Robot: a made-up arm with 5 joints. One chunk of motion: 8 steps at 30 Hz.
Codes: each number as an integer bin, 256 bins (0 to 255) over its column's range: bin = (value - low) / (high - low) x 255, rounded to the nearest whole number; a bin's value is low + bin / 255 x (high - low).
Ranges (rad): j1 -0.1..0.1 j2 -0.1..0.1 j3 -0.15..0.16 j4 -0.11..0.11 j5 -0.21..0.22
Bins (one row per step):
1: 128 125 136 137 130
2: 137 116 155 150 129
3: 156 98 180 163 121
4: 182 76 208 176 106
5: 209 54 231 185 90
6: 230 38 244 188 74
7: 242 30 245 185 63
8: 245 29 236 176 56
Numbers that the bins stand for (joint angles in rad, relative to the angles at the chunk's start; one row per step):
1: 0.0004 -0.0020 0.0153 0.0082 0.0092
2: 0.0075 -0.0090 0.0384 0.0194 0.0075
3: 0.0224 -0.0231 0.0688 0.0306 -0.0060
4: 0.0427 -0.0404 0.1029 0.0418 -0.0313
5: 0.0639 -0.0576 0.1308 0.0496 -0.0582
6: 0.0804 -0.0702 0.1466 0.0522 -0.0852
7: 0.0898 -0.0765 0.1478 0.0496 -0.1038
8: 0.0922 -0.0773 0.1369 0.0418 -0.1156

